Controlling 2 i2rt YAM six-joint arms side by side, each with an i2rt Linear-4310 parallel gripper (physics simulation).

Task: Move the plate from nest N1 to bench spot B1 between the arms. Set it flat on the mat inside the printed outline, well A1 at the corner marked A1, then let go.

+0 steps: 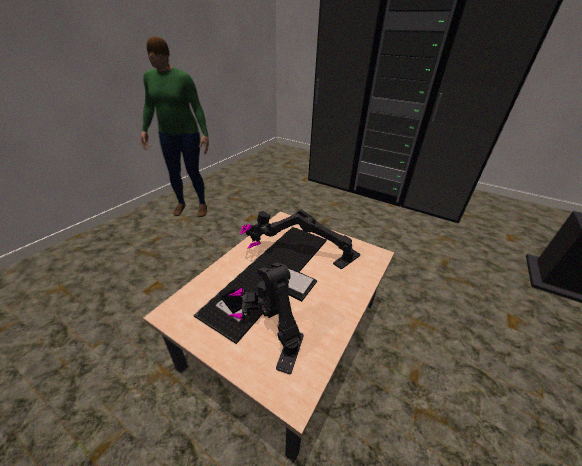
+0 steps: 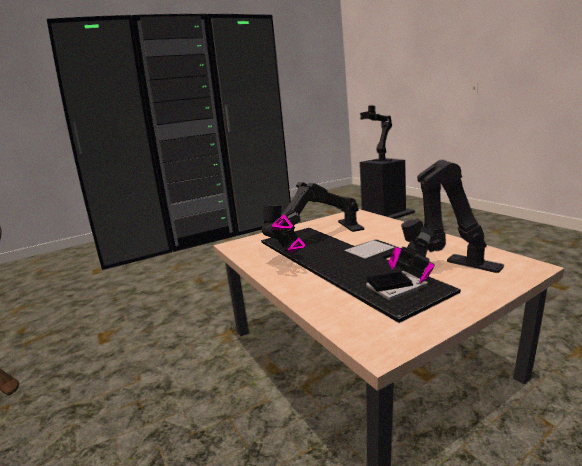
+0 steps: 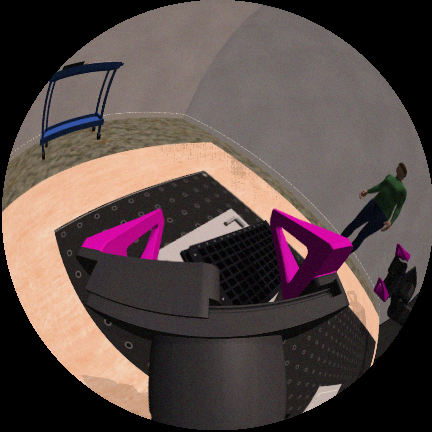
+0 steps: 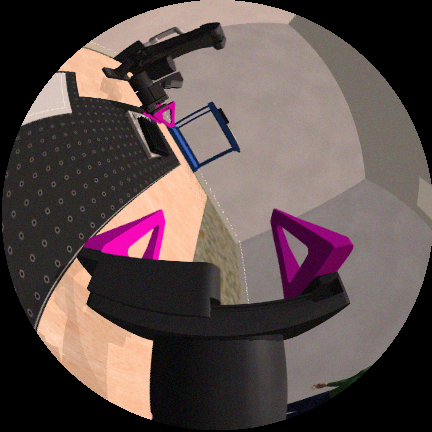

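Seen in the pictures: left gripper, between the fingertips: (image 1: 228, 305) (image 2: 406, 275) (image 3: 216, 214) (image 4: 166, 124); right gripper, between the fingertips: (image 1: 244, 241) (image 2: 298, 237) (image 3: 389, 261) (image 4: 217, 214); left arm's base, origin of its link: (image 1: 290, 351) (image 2: 474, 264) (image 4: 116, 74); right arm's base, origin of its link: (image 1: 346, 259) (image 2: 350, 225).
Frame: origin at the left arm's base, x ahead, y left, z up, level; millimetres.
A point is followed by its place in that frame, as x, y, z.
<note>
The black gridded plate (image 1: 231, 302) {358, -132, 40} (image 2: 389, 281) {364, -146, 38} (image 3: 240, 262) {342, -134, 40} (image 4: 154, 136) {360, -165, 42} lies askew on the white nest (image 1: 222, 307) {392, -99, 26} (image 2: 395, 293) {402, -99, 25} (image 3: 229, 218) {403, -105, 31}, turned against its edges and shifted to one side. Which nest label it bears is too small to read. My left gripper (image 1: 236, 304) {348, -90, 69} (image 2: 411, 265) {348, -90, 69} (image 3: 216, 214) {348, -90, 69} is open just above the nest; its fingers stand apart over the plate's near side and hold nothing. My right gripper (image 1: 249, 237) {441, -479, 155} (image 2: 290, 234) {441, -479, 155} (image 4: 217, 214) {441, -479, 155} is open and empty, raised at the far end. The pale mat (image 1: 301, 282) {68, -406, 15} (image 2: 370, 248) {102, -407, 15} (image 4: 47, 100) lies between the arms; its corner mark is unreadable.
A long black perforated board (image 1: 300, 241) {180, -767, 13} (image 2: 325, 257) {278, -505, 13} (image 4: 55, 175) {299, -460, 13} runs under the nest along the wooden table (image 1: 200, 290) {575, -179, 0} (image 2: 320, 310) {589, -251, 0}. A person in green (image 1: 172, 100) (image 3: 387, 200), a blue cart (image 3: 75, 127) and dark cabinets (image 1: 345, 100) (image 2: 100, 125) stand away from the table.
</note>
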